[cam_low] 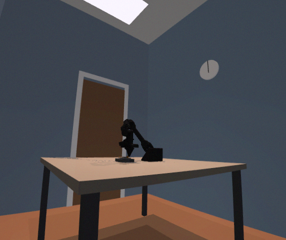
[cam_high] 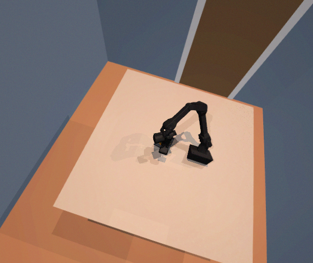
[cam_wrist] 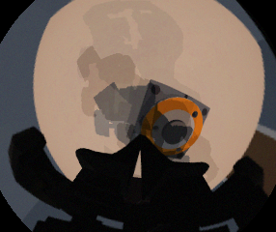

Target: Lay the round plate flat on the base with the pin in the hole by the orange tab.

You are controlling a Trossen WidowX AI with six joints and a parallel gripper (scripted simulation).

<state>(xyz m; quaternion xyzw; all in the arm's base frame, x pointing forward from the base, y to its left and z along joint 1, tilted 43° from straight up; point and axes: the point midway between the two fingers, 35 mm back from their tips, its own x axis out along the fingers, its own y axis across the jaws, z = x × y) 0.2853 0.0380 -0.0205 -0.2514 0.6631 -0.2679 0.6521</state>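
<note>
Right now the plate is 10 mm ahead of my gripper tip, 30 mm to the right of it and 10 mm below it. Also, from my gripper tip: base 10 mm ahead, 50 mm to the right, 20 mm below.
</note>
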